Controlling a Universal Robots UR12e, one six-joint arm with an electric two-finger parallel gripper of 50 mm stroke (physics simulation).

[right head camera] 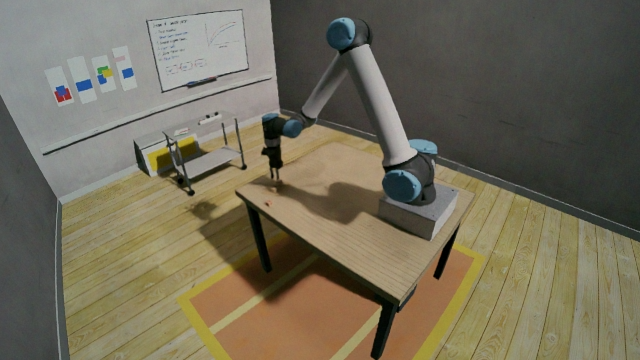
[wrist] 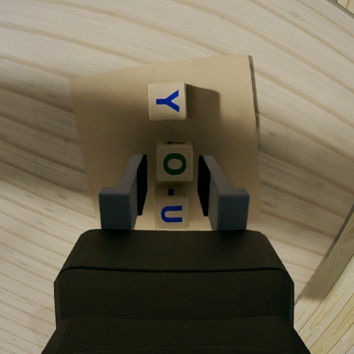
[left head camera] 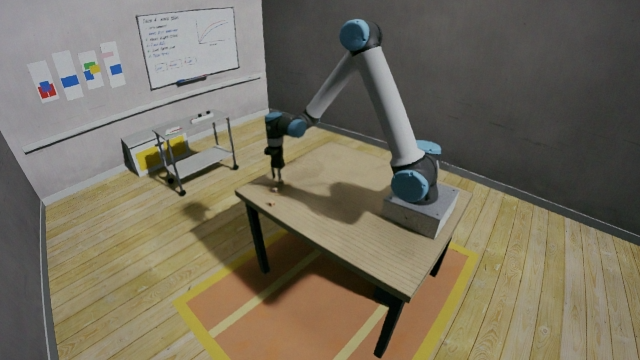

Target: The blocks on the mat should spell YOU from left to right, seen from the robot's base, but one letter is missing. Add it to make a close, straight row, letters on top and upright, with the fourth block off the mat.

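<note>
In the wrist view the Y block [wrist: 167, 101] lies on the tan mat [wrist: 107, 125], its blue letter up. The O block [wrist: 174, 162], green letter up, sits between Y and the blue-lettered U block [wrist: 171, 212]. A clear gap separates Y from O. O stands close to U; whether they touch is unclear. O is slightly right of the other two in that view. My gripper [left head camera: 277, 179] [right head camera: 274, 177] [wrist: 172, 172] is open and empty, its fingers either side of O and apart from it. The fourth block [left head camera: 270, 203] [right head camera: 268, 203] lies off the mat near the table edge; its letter is unreadable.
The wooden table [left head camera: 345, 235] [right head camera: 340, 235] carries the arm's grey base block [left head camera: 412, 216] [right head camera: 410, 216] at its far end from the letters. A wheeled cart [left head camera: 200, 164] [right head camera: 210, 162] stands on the floor beyond the table.
</note>
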